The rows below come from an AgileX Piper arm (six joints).
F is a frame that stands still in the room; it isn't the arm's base.
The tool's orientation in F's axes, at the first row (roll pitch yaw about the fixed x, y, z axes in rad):
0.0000 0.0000 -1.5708
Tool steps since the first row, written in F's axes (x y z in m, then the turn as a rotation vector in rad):
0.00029 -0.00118 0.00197 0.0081 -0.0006 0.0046
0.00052 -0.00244 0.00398 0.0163 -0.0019 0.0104
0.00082 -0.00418 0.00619 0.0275 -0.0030 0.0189
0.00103 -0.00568 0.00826 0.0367 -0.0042 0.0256
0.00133 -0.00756 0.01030 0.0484 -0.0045 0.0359
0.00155 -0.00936 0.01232 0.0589 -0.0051 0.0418
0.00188 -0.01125 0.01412 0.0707 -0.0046 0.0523
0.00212 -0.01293 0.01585 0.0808 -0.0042 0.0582
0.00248 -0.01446 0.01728 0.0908 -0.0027 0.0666
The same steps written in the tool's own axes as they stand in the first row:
0.00118 0.00029 0.00197 0.0006 0.0081 0.0046
0.00244 0.00052 0.00398 0.0019 0.0163 0.0104
0.00418 0.00082 0.00619 0.0030 0.0275 0.0189
0.00568 0.00103 0.00826 0.0042 0.0367 0.0256
0.00756 0.00133 0.01030 0.0045 0.0484 0.0359
0.00936 0.00155 0.01232 0.0051 0.0589 0.0418
0.01125 0.00188 0.01412 0.0046 0.0707 0.0523
0.01293 0.00212 0.01585 0.0042 0.0808 0.0582
0.01446 0.00248 0.01728 0.0027 0.0908 0.0666

